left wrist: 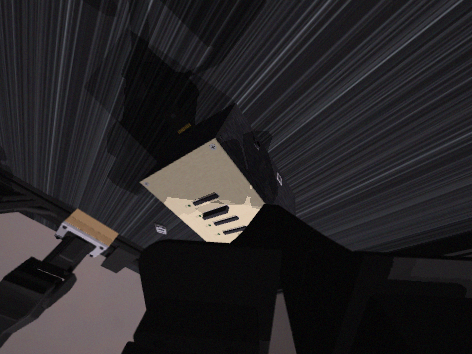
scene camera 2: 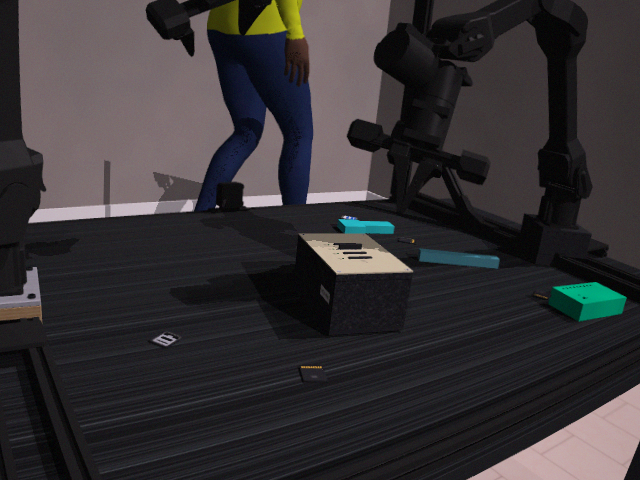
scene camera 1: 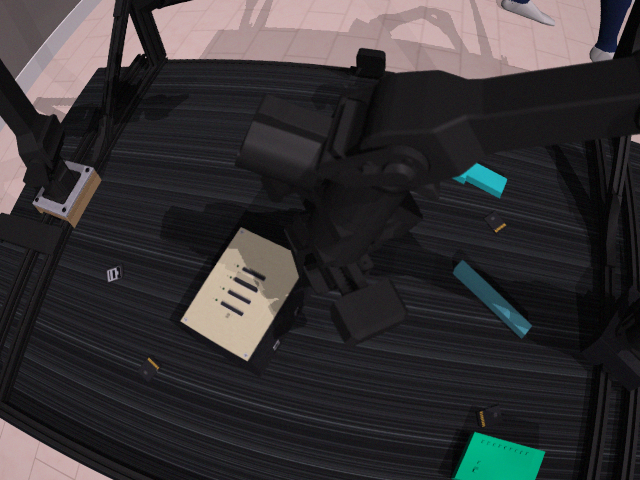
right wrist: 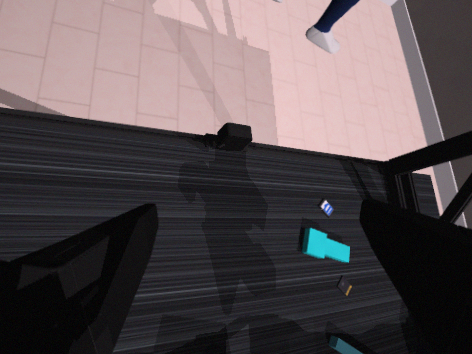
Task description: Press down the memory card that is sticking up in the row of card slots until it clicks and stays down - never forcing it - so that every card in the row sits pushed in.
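Places are measured from the left arm's base along level axes (x right, y back, z down), in metres.
Pixels of known places: left gripper, fingertip midpoint: [left wrist: 270,211] [scene camera 2: 399,213] [scene camera 1: 306,283]; right gripper, fingertip midpoint: [scene camera 2: 216,44] [right wrist: 259,212]; left arm's base at its link origin: [scene camera 2: 557,223]; right arm's base at its link origin: [left wrist: 79,242] [scene camera 1: 61,185].
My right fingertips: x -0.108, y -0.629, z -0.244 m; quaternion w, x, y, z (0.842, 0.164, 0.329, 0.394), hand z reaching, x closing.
For each thing: its top centre in the pictures, then the offset to it from my right fingertips. "spot": a spot on its surface instead.
- black box with a beige top, top centre: [left wrist: 221,215] [scene camera 1: 242,291] [scene camera 2: 352,250] dy +0.217, dx -0.208, dz +0.233 m
- far end at a spot on its surface: [left wrist: 215,212] [scene camera 1: 248,283] [scene camera 2: 351,244] spot: dy +0.216, dx -0.197, dz +0.229 m
- green box at its top centre: [scene camera 1: 502,465] [scene camera 2: 590,290] dy +0.588, dx -0.139, dz +0.283 m
A black box with a beige top [scene camera 1: 223,329] [scene camera 2: 366,305] [left wrist: 199,168] stands mid-table and carries a row of four card slots. The second card from the far end [scene camera 1: 246,285] [scene camera 2: 348,246] [left wrist: 215,212] sticks up above the top. The other cards sit flush. My left gripper [scene camera 1: 337,281] [left wrist: 270,211] is shut and empty. It hangs well above the table, just right of the box in scene camera 1, clear of the cards. My right gripper [scene camera 2: 177,29] [right wrist: 259,212] is open and empty, high up at the far left.
Two cyan blocks [scene camera 1: 485,178] [scene camera 1: 491,305] [scene camera 2: 366,226] [scene camera 2: 458,258] lie right of the box. A green box [scene camera 1: 499,459] sits at the front right. Loose cards [scene camera 1: 113,273] [scene camera 1: 151,367] [scene camera 1: 494,221] are scattered about. A person [scene camera 2: 261,95] stands behind the table.
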